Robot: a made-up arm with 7 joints. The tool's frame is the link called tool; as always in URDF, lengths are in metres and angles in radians.
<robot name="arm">
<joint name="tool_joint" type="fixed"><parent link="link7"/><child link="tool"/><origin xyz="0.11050 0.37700 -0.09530" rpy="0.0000 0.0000 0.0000"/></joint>
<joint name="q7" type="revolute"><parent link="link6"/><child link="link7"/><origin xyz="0.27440 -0.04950 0.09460" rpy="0.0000 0.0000 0.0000"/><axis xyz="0 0 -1"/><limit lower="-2.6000" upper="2.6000" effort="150" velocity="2.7"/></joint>
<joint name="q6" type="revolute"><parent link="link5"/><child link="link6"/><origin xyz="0.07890 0.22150 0.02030" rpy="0.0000 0.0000 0.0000"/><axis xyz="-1 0 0"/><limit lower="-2.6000" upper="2.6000" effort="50" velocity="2.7"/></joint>
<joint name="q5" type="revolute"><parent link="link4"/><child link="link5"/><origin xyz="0.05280 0.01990 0.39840" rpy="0.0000 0.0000 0.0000"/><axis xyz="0 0 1"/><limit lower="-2.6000" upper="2.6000" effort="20" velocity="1.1"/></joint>
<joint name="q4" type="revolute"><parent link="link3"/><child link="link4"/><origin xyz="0.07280 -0.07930 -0.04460" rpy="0.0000 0.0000 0.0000"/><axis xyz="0 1 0"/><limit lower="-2.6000" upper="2.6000" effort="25" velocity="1"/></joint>
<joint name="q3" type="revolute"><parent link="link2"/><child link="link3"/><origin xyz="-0.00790 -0.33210 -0.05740" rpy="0.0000 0.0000 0.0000"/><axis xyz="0 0 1"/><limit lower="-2.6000" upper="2.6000" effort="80" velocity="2.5"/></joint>
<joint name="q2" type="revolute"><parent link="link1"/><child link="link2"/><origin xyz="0.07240 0.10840 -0.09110" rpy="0.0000 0.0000 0.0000"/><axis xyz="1 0 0"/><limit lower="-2.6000" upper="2.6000" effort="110" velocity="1.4"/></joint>
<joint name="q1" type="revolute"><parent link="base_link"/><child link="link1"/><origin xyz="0.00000 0.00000 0.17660" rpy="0.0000 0.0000 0.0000"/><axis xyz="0 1 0"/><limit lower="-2.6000" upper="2.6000" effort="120" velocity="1.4"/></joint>
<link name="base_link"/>
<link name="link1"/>
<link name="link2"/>
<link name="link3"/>
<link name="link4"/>
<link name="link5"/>
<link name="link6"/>
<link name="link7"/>
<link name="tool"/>
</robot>
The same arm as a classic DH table. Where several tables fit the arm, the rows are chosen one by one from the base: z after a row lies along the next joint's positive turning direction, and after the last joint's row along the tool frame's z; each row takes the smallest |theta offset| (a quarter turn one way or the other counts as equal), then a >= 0, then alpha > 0; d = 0 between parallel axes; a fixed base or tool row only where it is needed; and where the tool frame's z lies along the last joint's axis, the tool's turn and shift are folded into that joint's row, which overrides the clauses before.
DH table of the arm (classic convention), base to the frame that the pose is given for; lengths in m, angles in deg. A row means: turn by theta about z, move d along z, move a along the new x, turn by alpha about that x. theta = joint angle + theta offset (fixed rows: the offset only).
base (fixed): d 0.1766, theta0 0, a 0, alpha -90
q1: d 0.1084, theta0 90, a 0.0911, alpha 90
q2: d 0.0645, theta0 -90, a 0.3321, alpha 90
q3: d -0.102, theta0 90, a 0.0728, alpha -90
q4: d -0.0594, theta0 0, a 0.0528, alpha 90
q5: d 0.4187, theta0 90, a 0.2215, alpha -90
q6: d -0.3533, theta0 0, a -0.0495, alpha -90
q7: d 0, theta0 16.34, a 0.3929, alpha 180
tool (fixed): d -0.0007, theta0 -73.66, a 0, alpha 0
Joint limits (deg, base to tool): -148.97..148.97 -148.97..148.97 -148.97..148.97 -148.97..148.97 -148.97..148.97 -148.97..148.97 -148.97..148.97

